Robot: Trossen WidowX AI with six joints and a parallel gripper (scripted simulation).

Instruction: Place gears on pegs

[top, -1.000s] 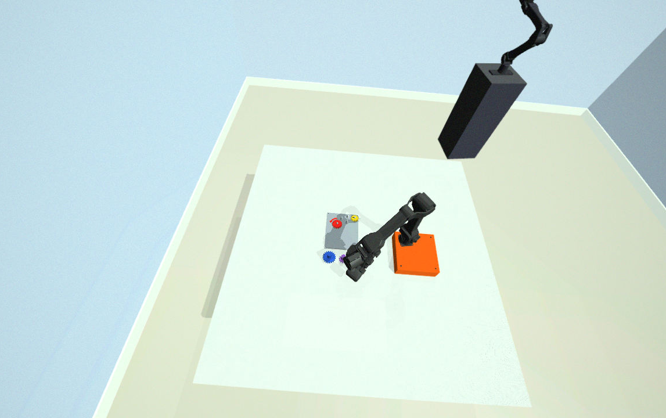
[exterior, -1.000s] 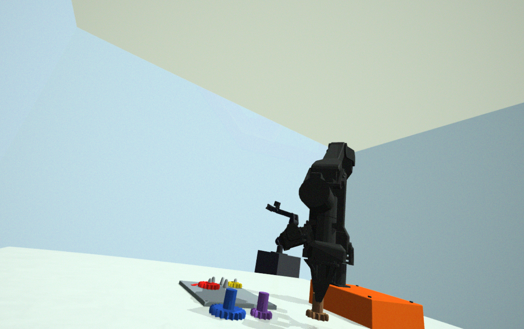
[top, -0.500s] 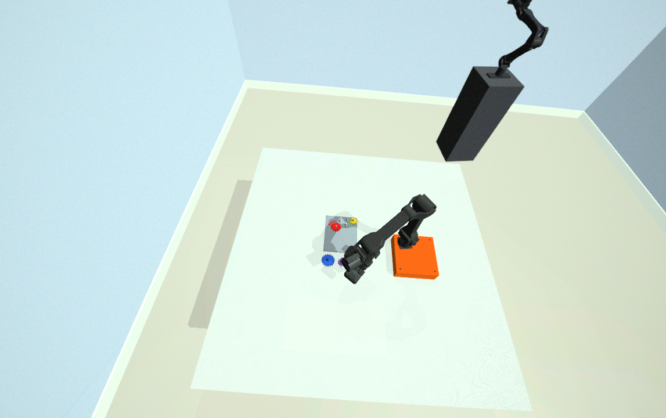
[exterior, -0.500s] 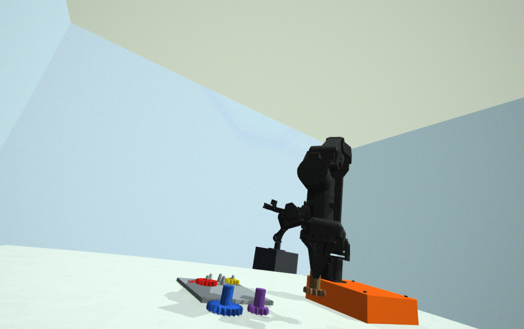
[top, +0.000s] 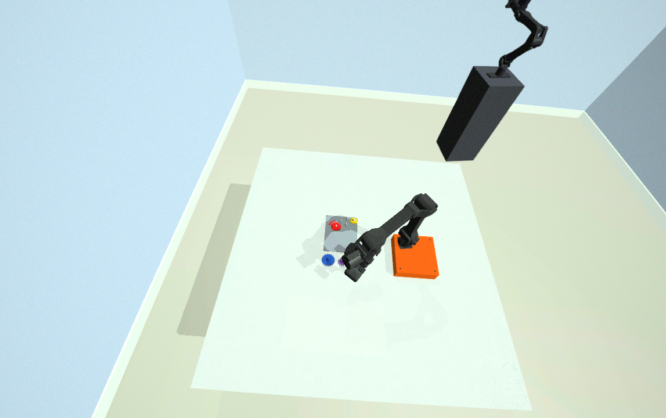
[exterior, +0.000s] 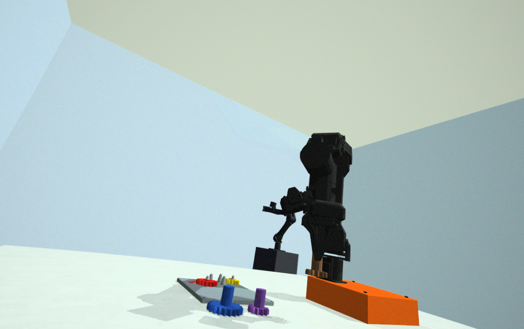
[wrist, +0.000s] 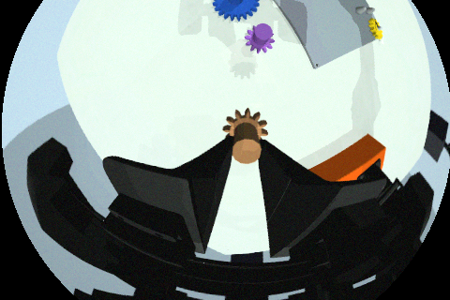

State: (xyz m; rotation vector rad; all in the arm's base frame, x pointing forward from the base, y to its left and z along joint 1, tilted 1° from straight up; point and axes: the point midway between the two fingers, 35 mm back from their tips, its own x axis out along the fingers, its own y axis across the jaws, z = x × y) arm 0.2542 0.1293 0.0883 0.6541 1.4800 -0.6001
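Right now my gripper tip is 7 cm short of the red gear, 28 cm to the left of it and 9 cm above it. Round my gripper tip: blue gear (13 cm ahead, 10 cm to the right, 9 cm below); then purple gear (6 cm ahead, 8 cm to the right, 9 cm below); then brown gear (1 cm below).
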